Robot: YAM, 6 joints.
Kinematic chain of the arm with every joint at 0, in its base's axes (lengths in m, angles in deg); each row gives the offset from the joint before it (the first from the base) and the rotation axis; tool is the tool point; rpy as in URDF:
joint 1: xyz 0 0 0.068 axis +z
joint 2: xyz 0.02 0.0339 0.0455 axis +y
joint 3: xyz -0.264 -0.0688 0 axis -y
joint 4: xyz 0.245 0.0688 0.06 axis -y
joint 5: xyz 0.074 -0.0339 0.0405 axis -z
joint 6: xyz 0.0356 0 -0.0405 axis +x
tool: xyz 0 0 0 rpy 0 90 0
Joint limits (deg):
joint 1: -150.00..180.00
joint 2: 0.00..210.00
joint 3: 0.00..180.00
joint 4: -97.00..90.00
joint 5: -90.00..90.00
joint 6: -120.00..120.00
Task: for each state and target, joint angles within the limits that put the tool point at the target. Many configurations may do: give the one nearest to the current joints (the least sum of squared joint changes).
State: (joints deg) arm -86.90 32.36 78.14 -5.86 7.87 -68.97
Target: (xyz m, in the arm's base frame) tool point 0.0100 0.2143 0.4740
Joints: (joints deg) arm -93.87 1.31 79.57 -8.79 7.22 -68.97
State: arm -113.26 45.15 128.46 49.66 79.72 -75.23
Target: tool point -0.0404 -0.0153 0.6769
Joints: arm -106.70 71.11 123.51 44.64 74.46 -75.23
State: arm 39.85 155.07 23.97 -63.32 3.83 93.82
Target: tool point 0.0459 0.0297 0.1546
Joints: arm 37.47 184.27 1.22 -97.00 7.02 93.82
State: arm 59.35 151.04 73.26 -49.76 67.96 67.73
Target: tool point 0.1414 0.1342 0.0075
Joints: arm 53.22 137.54 46.64 -63.17 67.60 67.73
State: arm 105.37 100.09 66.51 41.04 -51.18 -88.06
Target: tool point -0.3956 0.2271 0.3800
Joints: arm 146.81 110.93 92.80 41.71 -48.18 -88.06
